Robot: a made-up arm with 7 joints.
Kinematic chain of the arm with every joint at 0, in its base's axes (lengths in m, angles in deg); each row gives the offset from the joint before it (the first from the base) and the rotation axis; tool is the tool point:
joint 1: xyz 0 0 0.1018 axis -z
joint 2: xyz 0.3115 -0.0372 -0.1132 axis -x
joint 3: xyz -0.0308 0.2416 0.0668 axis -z
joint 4: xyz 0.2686 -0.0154 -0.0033 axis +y
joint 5: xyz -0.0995 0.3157 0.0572 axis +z
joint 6: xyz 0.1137 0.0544 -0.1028 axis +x
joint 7: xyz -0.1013 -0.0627 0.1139 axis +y
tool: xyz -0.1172 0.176 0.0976
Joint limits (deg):
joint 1: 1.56..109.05
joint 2: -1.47..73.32
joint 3: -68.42..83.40
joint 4: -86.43..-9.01
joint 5: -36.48..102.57
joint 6: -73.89..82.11
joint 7: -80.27..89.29
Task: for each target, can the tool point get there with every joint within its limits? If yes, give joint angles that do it. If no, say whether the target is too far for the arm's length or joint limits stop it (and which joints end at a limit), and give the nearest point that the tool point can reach.
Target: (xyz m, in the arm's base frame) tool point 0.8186 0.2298 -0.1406
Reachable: yes | joints 33.86 7.10 25.06 -76.32 20.02 -14.46 54.93
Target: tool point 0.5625 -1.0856 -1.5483
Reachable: no: too far | nearest point 0.3270 -0.6311 -0.8328 | short by 0.880 m
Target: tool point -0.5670 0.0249 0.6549
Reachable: no: joint limits stop it (at a limit: joint 1, joint 2, joint 3, joint 4) | nearest point -0.1438 0.3265 0.1904 | short by 0.697 m
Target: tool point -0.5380 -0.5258 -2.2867
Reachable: no: too far | nearest point -0.1309 -0.3998 -0.9405 | short by 1.412 m
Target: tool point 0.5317 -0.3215 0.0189
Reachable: yes | joints 75.61 16.92 13.78 -56.31 42.36 58.82 55.90
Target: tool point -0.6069 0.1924 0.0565
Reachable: no: joint limits stop it (at a limit: joint 1, joint 2, joint 3, joint 4) | nearest point -0.2372 0.3469 0.0226 | short by 0.402 m
